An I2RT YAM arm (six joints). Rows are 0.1 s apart.
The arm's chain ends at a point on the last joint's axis. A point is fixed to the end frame.
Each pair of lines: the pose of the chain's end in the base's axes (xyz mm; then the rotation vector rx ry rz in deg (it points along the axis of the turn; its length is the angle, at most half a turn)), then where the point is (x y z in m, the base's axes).
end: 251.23, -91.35, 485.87, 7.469, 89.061, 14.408
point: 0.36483 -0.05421 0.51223
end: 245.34, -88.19, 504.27, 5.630, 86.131, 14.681
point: 0.35667 -0.04867 0.53625
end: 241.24, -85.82, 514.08, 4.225, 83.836, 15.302
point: 0.35037 -0.04406 0.55050
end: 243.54, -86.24, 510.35, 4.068, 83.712, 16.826
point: 0.35178 -0.04289 0.54757
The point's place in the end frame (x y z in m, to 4 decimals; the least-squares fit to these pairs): -0.0169 0.0335 0.1165
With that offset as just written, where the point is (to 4 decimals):
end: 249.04, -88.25, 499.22, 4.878, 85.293, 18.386
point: 0.3578 -0.0444 0.5342
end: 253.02, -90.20, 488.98, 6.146, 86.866, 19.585
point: 0.3627 -0.0467 0.5216
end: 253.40, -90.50, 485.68, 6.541, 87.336, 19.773
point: 0.3634 -0.0473 0.5175
